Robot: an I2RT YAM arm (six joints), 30 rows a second.
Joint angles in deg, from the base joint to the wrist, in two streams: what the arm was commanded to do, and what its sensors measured. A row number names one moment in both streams.
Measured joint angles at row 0: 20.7 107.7 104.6 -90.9 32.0 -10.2
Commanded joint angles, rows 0 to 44: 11.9 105.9 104.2 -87.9 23.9 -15.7; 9.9 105.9 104.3 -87.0 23.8 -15.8; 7.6 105.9 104.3 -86.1 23.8 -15.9; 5.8 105.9 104.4 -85.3 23.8 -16.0; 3.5 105.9 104.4 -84.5 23.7 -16.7; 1.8 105.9 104.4 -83.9 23.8 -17.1; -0.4 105.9 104.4 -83.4 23.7 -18.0; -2.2 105.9 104.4 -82.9 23.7 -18.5; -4.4 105.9 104.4 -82.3 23.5 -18.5; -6.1 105.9 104.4 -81.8 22.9 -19.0; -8.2 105.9 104.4 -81.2 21.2 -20.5; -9.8 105.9 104.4 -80.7 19.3 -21.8; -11.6 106.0 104.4 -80.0 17.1 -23.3; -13.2 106.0 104.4 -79.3 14.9 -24.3; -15.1 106.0 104.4 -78.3 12.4 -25.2; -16.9 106.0 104.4 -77.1 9.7 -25.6; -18.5 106.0 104.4 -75.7 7.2 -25.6; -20.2 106.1 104.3 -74.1 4.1 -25.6; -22.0 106.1 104.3 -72.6 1.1 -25.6; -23.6 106.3 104.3 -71.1 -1.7 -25.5; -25.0 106.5 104.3 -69.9 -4.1 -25.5; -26.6 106.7 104.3 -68.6 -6.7 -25.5; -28.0 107.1 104.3 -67.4 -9.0 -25.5; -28.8 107.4 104.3 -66.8 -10.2 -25.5; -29.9 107.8 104.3 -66.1 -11.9 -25.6; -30.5 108.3 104.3 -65.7 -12.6 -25.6; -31.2 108.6 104.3 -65.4 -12.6 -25.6; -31.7 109.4 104.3 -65.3 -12.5 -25.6; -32.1 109.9 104.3 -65.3 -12.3 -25.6; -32.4 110.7 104.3 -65.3 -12.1 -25.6; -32.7 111.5 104.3 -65.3 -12.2 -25.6; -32.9 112.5 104.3 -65.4 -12.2 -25.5; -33.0 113.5 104.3 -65.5 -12.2 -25.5; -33.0 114.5 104.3 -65.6 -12.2 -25.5; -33.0 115.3 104.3 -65.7 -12.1 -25.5; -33.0 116.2 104.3 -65.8 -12.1 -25.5; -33.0 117.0 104.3 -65.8 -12.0 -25.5; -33.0 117.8 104.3 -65.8 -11.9 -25.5; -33.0 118.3 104.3 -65.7 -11.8 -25.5; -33.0 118.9 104.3 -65.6 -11.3 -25.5; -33.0 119.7 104.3 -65.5 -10.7 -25.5; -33.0 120.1 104.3 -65.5 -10.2 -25.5; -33.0 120.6 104.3 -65.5 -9.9 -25.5; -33.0 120.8 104.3 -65.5 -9.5 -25.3; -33.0 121.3 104.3 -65.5 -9.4 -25.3
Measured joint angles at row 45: -32.7 120.2 104.5 -65.5 -9.8 -25.0
